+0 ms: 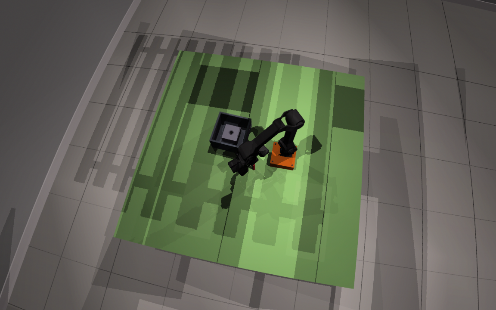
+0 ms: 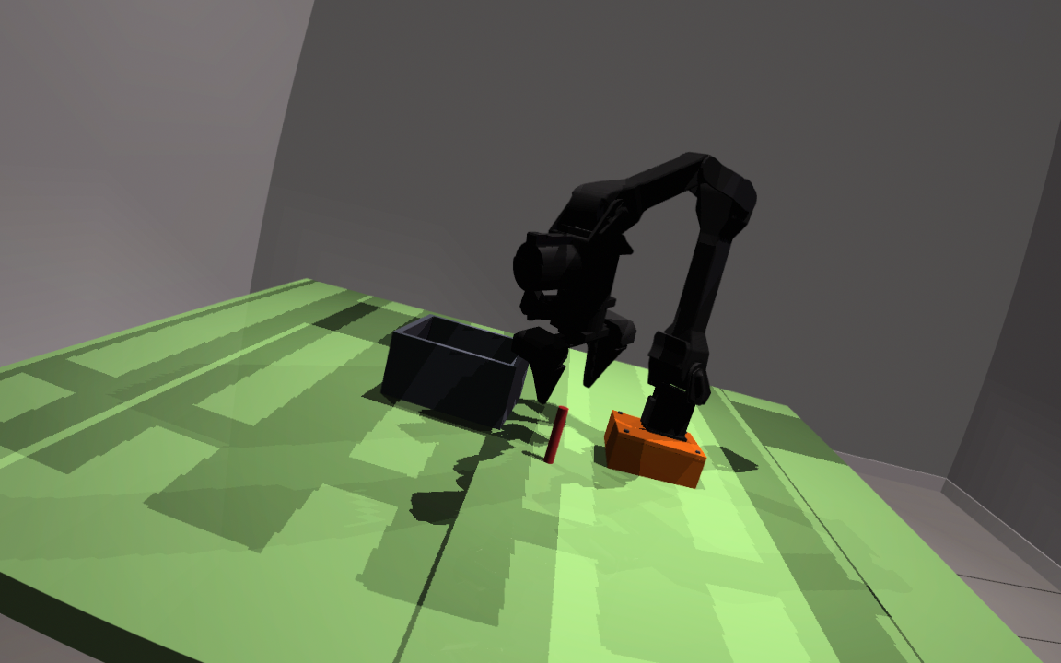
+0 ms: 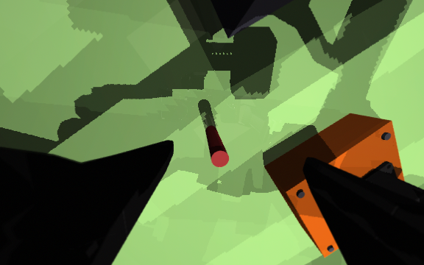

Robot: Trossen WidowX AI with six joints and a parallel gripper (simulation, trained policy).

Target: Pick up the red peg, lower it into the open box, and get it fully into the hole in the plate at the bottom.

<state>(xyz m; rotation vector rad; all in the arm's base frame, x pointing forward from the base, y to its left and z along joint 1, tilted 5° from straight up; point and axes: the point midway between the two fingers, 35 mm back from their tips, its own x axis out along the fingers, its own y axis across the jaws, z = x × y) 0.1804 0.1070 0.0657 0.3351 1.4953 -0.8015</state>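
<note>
Right now the red peg is 5 cm below my gripper tip and 1 cm to the left of it. The rest, counted from my gripper tip: dark box (17 cm to the right, 15 cm ahead, 7 cm below); then grey plate (17 cm to the right, 15 cm ahead, 5 cm below).
</note>
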